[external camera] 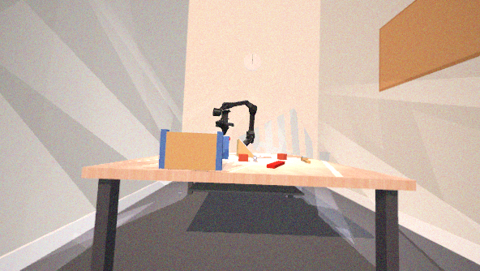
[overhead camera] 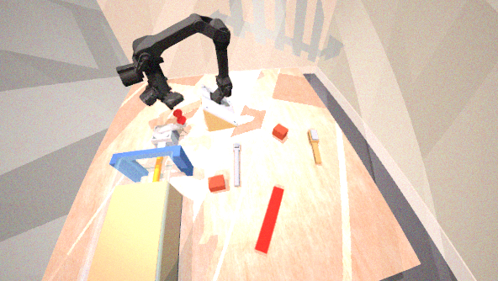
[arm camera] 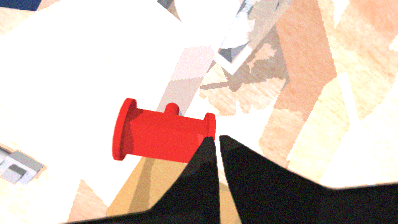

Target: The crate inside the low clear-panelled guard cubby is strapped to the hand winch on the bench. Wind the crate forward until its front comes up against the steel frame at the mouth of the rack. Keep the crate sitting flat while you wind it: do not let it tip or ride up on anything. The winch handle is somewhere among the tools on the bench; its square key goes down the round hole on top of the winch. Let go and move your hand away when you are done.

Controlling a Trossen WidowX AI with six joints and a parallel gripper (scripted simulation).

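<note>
Now: gripper tip 4 cm above the red grip, 2 cm to the right of it and 2 cm short of it. Also, from my gripper tip: blue steel frame: 19 cm ahead, 9 cm to the right, 7 cm below; then grey winch: 14 cm below, 8 cm to the right, 2 cm ahead; then grey crank arm: 7 cm below, 2 cm ahead, 1 cm to the right.
</note>
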